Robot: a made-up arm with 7 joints. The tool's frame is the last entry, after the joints.
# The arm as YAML. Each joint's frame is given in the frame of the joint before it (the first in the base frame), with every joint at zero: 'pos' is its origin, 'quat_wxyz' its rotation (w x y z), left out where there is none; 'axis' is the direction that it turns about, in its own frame. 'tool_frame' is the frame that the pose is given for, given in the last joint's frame.
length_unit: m
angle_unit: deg
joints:
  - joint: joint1
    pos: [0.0, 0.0, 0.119]
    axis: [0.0, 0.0, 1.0]
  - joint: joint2
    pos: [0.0, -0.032, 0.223]
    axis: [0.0, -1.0, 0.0]
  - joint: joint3
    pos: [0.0, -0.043, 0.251]
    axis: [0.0, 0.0, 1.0]
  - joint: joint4
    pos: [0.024, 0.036, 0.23]
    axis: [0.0, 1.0, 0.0]
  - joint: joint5
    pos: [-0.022, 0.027, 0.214]
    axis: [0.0, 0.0, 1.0]
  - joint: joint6
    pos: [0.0, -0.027, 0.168]
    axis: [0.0, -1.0, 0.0]
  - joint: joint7
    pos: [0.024, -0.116, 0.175]
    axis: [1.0, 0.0, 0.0]
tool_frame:
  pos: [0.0, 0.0, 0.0]
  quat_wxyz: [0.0, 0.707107, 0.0, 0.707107]
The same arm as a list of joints. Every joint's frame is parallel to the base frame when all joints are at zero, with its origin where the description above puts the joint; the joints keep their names.
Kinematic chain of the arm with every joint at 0, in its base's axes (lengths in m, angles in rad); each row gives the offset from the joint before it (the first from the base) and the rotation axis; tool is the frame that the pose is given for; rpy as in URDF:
joint1: xyz 0 0 0.119 axis +z
joint2: xyz 0 -0.032 0.223 axis -y
joint3: xyz 0 -0.043 0.251 axis +z
joint4: xyz 0.024 0.036 0.23 axis +y
joint5: xyz -0.022 0.027 0.214 axis +z
joint6: xyz 0 -0.027 0.168 axis -y
joint7: xyz 0.024 -0.116 0.175 axis +x
tool: xyz 0 0 0 rpy 3.1416 -1.5708 0

